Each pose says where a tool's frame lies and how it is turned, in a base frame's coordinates. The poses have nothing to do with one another.
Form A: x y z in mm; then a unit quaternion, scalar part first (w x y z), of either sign.
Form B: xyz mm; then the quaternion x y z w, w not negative. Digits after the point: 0 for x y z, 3 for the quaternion.
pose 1, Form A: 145 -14 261 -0.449 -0.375 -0.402 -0.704
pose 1, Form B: 145 -14 261 0.375 0.402 0.704 0.449
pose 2, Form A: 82 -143 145 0.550 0.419 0.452 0.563
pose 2, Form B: 82 -143 145 0.419 0.452 0.563 0.550
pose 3, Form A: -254 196 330 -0.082 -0.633 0.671 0.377
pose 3, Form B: -254 196 330 0.633 -0.671 -0.377 0.082
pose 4, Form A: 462 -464 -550 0.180 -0.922 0.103 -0.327
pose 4, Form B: 462 -464 -550 -0.922 0.103 -0.327 0.180
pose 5, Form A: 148 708 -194 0.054 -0.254 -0.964 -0.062
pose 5, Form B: 148 708 -194 -0.254 -0.964 -0.062 0.054
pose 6, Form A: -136 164 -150 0.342 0.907 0.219 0.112
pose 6, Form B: -136 164 -150 0.907 0.219 0.112 0.342
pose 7, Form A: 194 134 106 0.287 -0.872 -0.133 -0.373
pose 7, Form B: 194 134 106 -0.872 -0.133 -0.373 0.287
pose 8, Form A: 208 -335 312 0.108 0.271 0.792 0.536
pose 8, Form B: 208 -335 312 0.271 0.792 0.536 0.108
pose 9, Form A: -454 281 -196 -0.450 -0.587 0.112 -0.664
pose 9, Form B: -454 281 -196 0.587 -0.112 0.664 0.450
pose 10, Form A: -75 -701 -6 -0.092 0.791 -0.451 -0.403
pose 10, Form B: -75 -701 -6 -0.791 0.451 0.403 0.092
